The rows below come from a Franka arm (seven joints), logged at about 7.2 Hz.
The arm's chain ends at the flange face. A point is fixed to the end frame.
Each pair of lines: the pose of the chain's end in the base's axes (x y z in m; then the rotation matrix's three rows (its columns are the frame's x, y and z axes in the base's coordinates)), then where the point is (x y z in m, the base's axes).
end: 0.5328 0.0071 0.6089; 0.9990 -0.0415 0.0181; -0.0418 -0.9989 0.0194; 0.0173 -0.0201 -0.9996
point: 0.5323 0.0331 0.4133
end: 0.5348 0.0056 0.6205; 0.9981 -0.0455 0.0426; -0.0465 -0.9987 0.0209; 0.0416 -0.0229 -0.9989
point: 0.5392 0.0319 0.4250
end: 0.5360 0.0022 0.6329; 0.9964 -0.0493 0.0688; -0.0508 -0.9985 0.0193; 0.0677 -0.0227 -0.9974
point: 0.5456 0.0282 0.4376
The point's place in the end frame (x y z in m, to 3 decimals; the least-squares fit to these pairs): -0.005 -0.022 0.196
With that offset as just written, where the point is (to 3 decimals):
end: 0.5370 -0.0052 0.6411; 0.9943 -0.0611 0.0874; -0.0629 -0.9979 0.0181; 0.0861 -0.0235 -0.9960
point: 0.551 0.021 0.446
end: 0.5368 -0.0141 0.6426; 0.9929 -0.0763 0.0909; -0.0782 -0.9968 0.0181; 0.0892 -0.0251 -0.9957
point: 0.551 0.012 0.448
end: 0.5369 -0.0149 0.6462; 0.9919 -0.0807 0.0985; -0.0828 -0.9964 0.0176; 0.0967 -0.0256 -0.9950
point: 0.553 0.011 0.451
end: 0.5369 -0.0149 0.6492; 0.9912 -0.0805 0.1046; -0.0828 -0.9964 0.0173; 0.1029 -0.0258 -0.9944
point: 0.554 0.011 0.454
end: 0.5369 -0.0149 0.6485; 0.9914 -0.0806 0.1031; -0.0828 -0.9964 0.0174; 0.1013 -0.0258 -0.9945
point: 0.554 0.011 0.454
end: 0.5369 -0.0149 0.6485; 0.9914 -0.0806 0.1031; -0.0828 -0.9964 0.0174; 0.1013 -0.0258 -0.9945
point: 0.554 0.011 0.454
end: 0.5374 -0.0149 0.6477; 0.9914 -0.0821 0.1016; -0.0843 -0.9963 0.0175; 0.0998 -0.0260 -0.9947
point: 0.554 0.011 0.453
